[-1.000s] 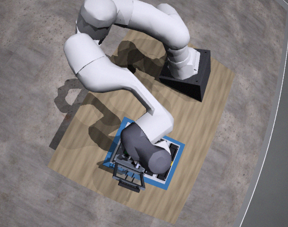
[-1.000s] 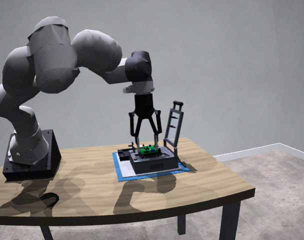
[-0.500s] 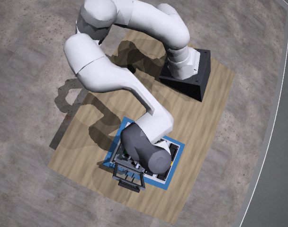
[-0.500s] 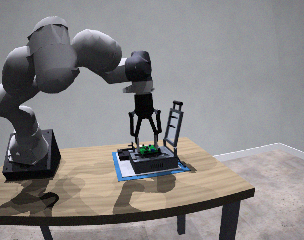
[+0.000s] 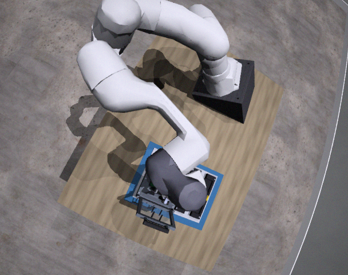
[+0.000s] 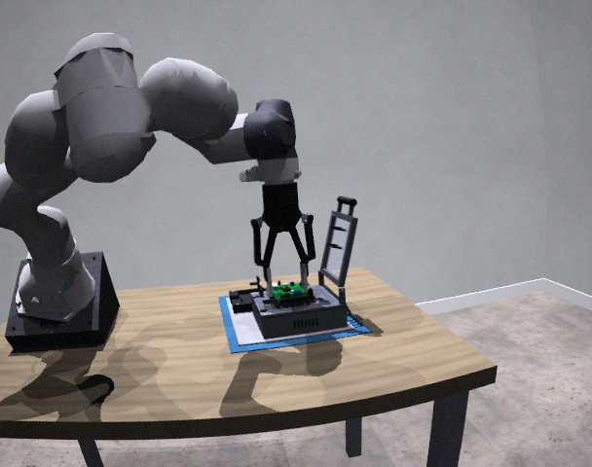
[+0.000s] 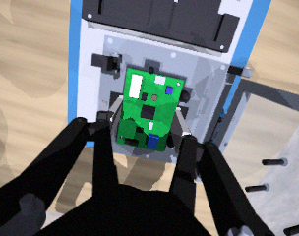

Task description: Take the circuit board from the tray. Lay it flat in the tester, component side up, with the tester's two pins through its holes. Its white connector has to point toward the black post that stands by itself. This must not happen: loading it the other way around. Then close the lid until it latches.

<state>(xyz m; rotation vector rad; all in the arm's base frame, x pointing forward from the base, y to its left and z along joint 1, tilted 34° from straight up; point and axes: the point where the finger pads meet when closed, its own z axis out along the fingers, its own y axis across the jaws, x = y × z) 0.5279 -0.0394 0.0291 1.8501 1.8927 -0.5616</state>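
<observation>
The green circuit board lies 2 cm below my hand. Round my hand: tester lid: 12 cm ahead, 8 cm above; tester: 4 cm to the left, 3 cm ahead, 1 cm above.
</observation>
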